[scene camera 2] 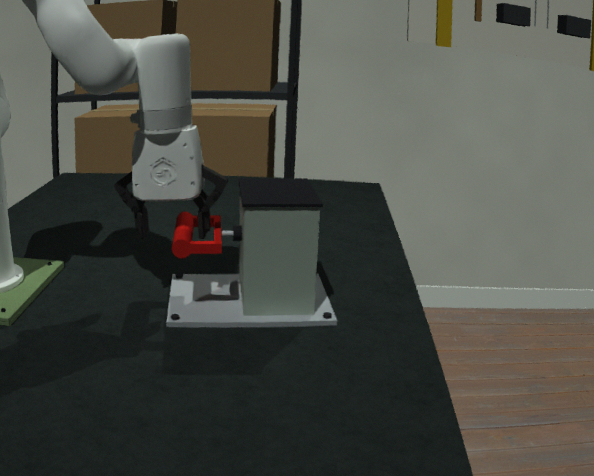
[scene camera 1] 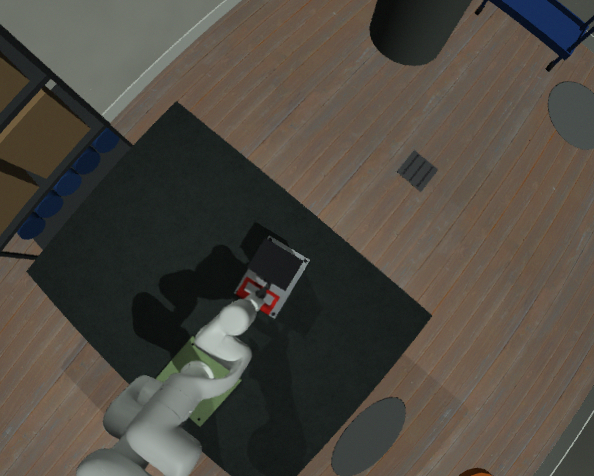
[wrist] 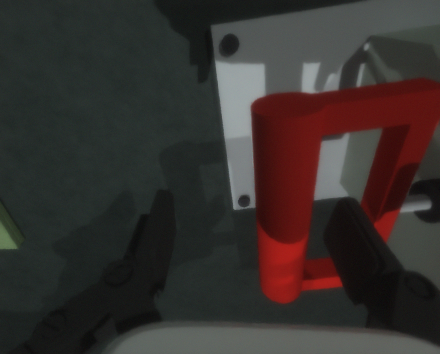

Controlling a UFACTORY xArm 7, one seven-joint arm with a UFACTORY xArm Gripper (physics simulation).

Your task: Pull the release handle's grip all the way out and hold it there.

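Observation:
A light base plate [wrist: 254, 58] is there for me to see, and so is my own gripper [scene camera 2: 173, 235].

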